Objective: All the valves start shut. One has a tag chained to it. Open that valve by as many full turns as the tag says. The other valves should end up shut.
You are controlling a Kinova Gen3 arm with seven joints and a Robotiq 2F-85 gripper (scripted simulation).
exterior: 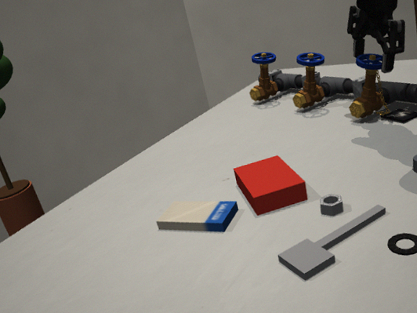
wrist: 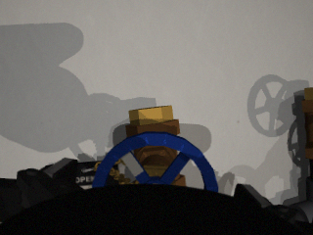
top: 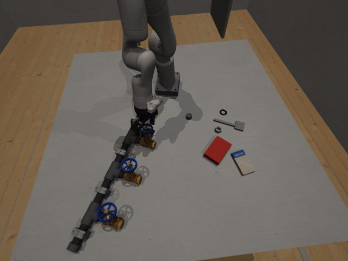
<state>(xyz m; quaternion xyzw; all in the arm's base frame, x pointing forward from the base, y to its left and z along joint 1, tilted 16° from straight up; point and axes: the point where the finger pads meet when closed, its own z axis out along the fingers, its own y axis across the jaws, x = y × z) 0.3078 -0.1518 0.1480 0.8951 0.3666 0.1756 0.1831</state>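
Right now my hand is 4 cm past the black tag and 12 cm above it. Round my hand: red block (13 cm ahead, 31 cm to the left, 11 cm below); small grey cylinder (10 cm behind, 23 cm to the left, 11 cm below); grey paddle-shaped tool (44 cm to the left, 12 cm below).
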